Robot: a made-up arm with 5 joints.
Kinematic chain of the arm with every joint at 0, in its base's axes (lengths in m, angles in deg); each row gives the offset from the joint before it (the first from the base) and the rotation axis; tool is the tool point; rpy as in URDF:
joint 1: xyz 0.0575 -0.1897 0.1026 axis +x
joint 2: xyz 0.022 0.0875 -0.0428 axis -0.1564 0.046 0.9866
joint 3: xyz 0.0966 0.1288 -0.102 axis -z
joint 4: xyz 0.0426 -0.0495 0.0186 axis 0.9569 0 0.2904
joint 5: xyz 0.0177 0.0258 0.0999 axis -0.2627 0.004 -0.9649
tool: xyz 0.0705 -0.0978 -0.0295 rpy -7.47 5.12 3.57
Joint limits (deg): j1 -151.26..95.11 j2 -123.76..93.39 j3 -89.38..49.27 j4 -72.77..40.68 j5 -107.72..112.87
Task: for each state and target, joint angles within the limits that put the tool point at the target. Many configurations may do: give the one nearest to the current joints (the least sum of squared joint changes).
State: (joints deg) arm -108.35 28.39 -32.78 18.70 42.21
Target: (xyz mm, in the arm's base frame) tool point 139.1 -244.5 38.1
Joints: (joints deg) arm -101.16 7.95 15.46 14.33 69.24
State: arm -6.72 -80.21 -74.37 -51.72 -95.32
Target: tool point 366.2 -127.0 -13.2
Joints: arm -29.64 -83.92 -89.38 -31.78 -107.72
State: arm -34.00 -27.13 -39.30 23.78 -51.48
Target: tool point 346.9 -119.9 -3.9
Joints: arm -23.72 -6.39 5.14 21.15 -35.56
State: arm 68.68 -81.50 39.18 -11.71 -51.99
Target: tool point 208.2 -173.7 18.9
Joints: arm 54.54 -44.66 34.48 -22.55 -27.29
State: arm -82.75 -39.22 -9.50 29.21 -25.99
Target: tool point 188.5 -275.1 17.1
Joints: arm -32.03 -25.64 28.90 40.68 7.51
